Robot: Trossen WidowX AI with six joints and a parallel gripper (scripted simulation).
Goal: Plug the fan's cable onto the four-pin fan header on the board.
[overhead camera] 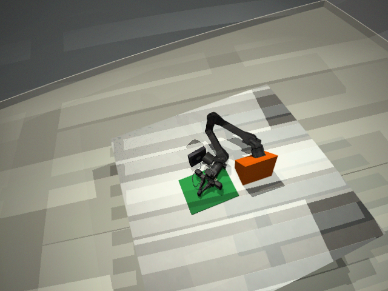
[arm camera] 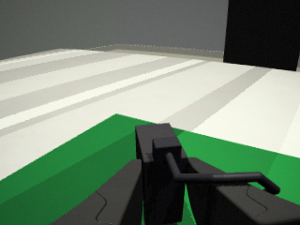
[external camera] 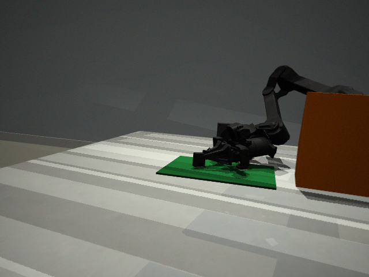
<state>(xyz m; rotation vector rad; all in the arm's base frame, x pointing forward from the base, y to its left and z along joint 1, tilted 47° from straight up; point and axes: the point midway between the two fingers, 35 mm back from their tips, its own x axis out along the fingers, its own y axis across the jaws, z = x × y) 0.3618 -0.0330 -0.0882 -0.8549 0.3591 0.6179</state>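
Right now my gripper tip is 1 cm to the right of the black fan plug, 1 cm short of it and 1 cm above it. Also, from my gripper tip: green board 5 cm below, 5 cm behind, 2 cm to the right; then four-pin fan header 10 cm behind, 7 cm to the right, 4 cm below.
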